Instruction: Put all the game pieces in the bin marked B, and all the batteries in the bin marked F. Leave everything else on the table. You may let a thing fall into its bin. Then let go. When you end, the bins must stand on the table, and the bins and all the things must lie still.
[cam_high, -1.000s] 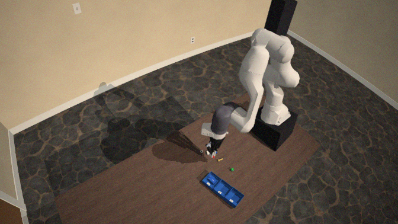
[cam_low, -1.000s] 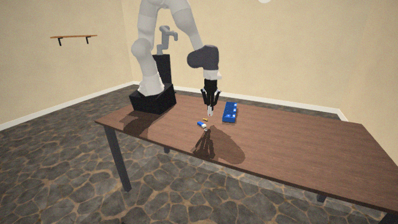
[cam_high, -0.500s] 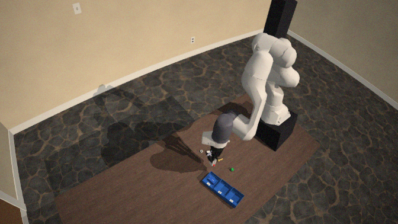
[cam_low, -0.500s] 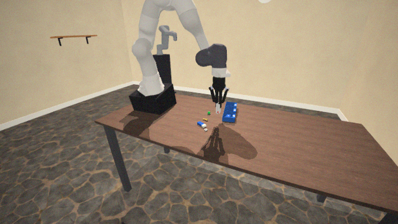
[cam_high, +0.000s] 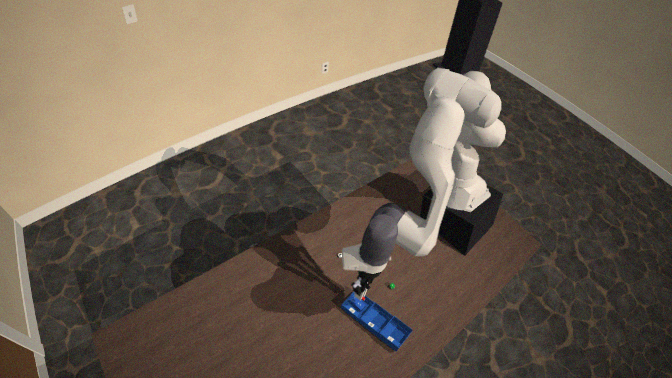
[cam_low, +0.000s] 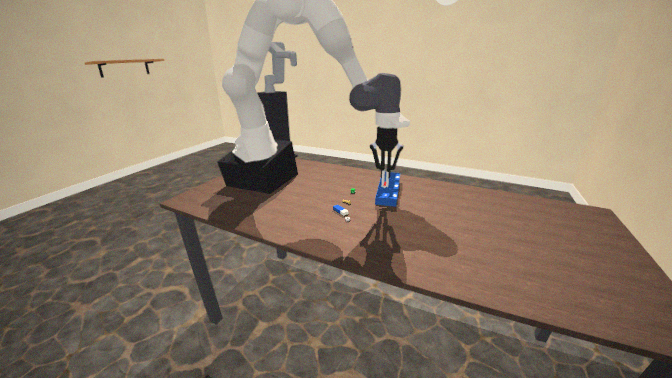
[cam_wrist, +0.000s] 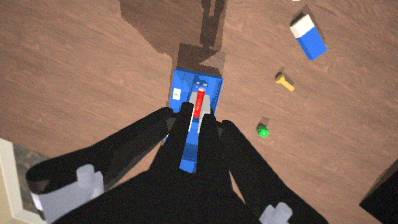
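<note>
Now: the blue battery 9 cm below my hand. From my hand the other things lie so: red battery (3 cm below); yellow piece (11 cm behind, 10 cm to the right, 10 cm below); blue bin block (3 cm behind, 9 cm to the left, 8 cm below).
</note>
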